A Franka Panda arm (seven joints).
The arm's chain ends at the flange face. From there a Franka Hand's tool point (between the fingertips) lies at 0.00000 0.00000 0.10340 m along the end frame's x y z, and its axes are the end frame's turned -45 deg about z.
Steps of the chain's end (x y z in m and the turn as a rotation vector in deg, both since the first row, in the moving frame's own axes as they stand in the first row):
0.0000, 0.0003, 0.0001, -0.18, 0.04, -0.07
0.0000, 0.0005, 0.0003, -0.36, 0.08, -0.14
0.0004, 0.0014, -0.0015, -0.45, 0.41, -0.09
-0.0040, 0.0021, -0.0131, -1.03, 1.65, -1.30
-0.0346, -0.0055, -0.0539, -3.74, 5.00, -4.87
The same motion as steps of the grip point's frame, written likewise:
-0.0004, 0.0005, 0.0001, -0.16, -0.10, -0.07
-0.0007, 0.0009, 0.0003, -0.31, -0.20, -0.14
-0.0008, 0.0024, -0.0015, -0.61, -0.03, -0.09
-0.0035, 0.0021, -0.0132, -1.90, 0.44, -1.30
-0.0185, -0.0173, -0.0545, -6.18, 0.89, -4.87

